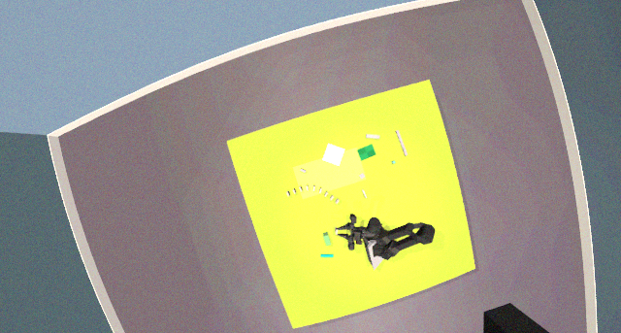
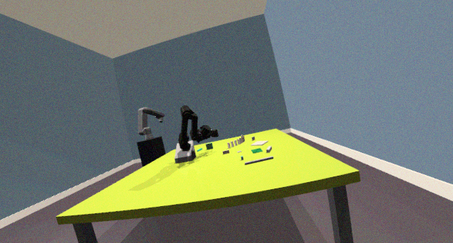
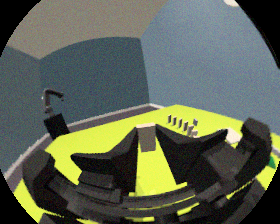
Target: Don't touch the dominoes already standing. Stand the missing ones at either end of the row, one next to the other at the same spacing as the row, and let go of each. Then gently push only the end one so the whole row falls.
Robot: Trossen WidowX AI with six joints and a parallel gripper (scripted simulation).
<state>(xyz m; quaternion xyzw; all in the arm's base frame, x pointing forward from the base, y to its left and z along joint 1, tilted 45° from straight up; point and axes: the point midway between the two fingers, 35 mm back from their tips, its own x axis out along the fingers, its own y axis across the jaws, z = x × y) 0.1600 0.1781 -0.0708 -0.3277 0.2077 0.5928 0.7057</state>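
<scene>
Right now my gripper tip is 8 cm past the green block, 5 cm to the right of it and 13 cm above it. Also, from my gripper tip: green tile (38 cm ahead, 26 cm to the right, 16 cm below); white square tile (40 cm ahead, 7 cm to the right, 15 cm below); cyan bar (20 cm behind, 7 cm to the left, 15 cm below).
</scene>
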